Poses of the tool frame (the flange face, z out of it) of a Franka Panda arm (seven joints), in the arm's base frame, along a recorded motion.
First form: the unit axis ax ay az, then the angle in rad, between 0 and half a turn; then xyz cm.
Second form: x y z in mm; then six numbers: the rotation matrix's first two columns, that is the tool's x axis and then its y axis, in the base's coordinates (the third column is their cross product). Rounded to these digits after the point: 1 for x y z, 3 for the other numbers.
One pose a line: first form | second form
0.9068, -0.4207, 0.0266, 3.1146, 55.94, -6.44, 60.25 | 559.4, -64.4, 602.5, 0.645, -0.762, 0.060, -0.764, -0.646, 0.002
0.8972, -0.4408, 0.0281, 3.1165, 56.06, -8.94, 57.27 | 560.6, -89.4, 572.7, 0.610, -0.790, 0.061, -0.792, -0.611, -0.002
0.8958, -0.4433, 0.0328, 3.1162, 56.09, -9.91, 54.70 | 560.9, -99.1, 547.0, 0.605, -0.793, 0.070, -0.795, -0.607, -0.006
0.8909, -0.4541, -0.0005, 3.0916, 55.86, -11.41, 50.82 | 558.6, -114.1, 508.2, 0.588, -0.809, 0.022, -0.809, -0.587, 0.045
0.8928, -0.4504, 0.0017, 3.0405, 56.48, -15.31, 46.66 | 564.8, -153.1, 466.6, 0.595, -0.802, 0.048, -0.802, -0.590, 0.089
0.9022, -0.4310, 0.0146, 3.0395, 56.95, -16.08, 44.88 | 569.5, -160.8, 448.8, 0.629, -0.774, 0.070, -0.777, -0.624, 0.079
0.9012, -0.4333, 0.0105, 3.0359, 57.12, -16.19, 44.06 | 571.2, -161.9, 440.6, 0.625, -0.778, 0.065, -0.780, -0.620, 0.086
